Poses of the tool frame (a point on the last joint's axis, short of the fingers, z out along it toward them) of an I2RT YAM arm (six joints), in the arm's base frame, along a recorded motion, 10 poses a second.
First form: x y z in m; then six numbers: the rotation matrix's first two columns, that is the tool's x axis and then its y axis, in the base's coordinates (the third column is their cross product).
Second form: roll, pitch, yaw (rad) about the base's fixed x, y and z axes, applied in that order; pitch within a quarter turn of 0, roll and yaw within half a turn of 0; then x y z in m. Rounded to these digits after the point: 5 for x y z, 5 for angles.
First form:
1: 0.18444 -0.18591 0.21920 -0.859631 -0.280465 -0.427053 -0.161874 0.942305 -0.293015
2: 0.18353 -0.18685 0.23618 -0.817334 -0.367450 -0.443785 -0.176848 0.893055 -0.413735
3: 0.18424 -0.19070 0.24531 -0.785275 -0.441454 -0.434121 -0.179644 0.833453 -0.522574
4: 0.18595 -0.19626 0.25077 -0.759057 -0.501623 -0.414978 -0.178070 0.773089 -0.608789
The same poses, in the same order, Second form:
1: -2.81159 0.44123 -2.82622 0.18444 -0.18591 0.21920
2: -2.66169 0.45982 -2.71910 0.18353 -0.18685 0.23618
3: -2.52276 0.44906 -2.62946 0.18424 -0.19070 0.24531
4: -2.40856 0.42792 -2.55763 0.18595 -0.19626 0.25077
